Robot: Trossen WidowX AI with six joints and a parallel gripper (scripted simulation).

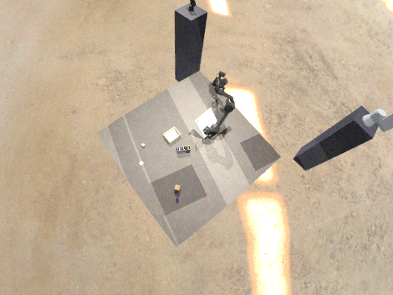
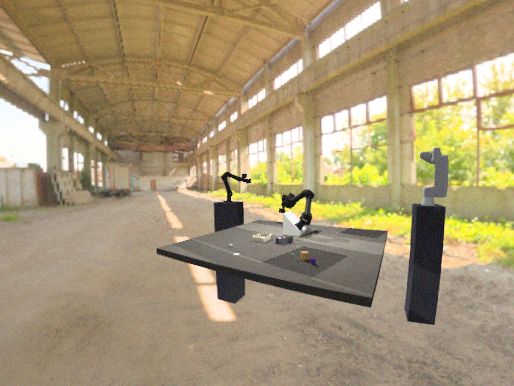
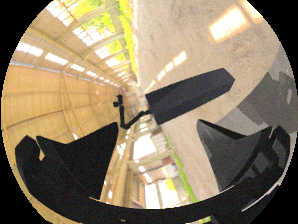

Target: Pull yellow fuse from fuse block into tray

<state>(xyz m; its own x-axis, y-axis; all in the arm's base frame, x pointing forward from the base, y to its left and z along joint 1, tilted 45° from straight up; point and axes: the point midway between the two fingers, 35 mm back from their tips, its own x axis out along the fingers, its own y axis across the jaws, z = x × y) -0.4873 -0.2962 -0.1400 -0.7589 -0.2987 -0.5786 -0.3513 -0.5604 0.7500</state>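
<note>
Now: gripper tip 79 cm short of the yellow fuse, 31 cm to the right of it and 15 cm above it. From my gripper tip the other things lie so: white tray: 76 cm ahead, 12 cm to the left, 17 cm below; then red fuse: 77 cm ahead, 32 cm to the left, 15 cm below; then green fuse: 75 cm ahead, 33 cm to the left, 15 cm below.
</note>
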